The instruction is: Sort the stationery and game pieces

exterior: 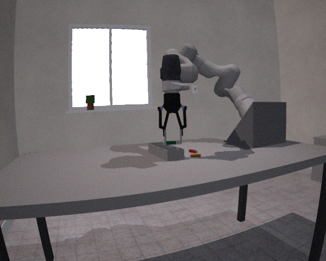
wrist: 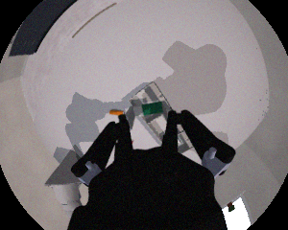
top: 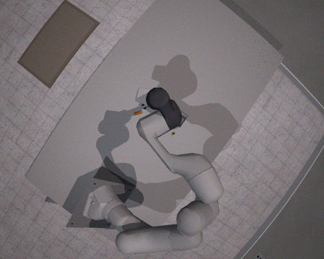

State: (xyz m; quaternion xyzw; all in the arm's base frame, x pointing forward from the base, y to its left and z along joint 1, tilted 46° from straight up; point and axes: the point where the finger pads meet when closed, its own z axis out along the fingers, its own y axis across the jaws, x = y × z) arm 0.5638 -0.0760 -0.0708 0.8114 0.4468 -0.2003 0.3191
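Now: hand 30 mm above the small green item. Round my hand: red piece: 150 mm behind, 90 mm below, 50 mm to the right; orange piece: 100 mm behind, 90 mm below, 40 mm to the left; white spotted piece: 170 mm to the right, 90 mm below, 20 mm behind.
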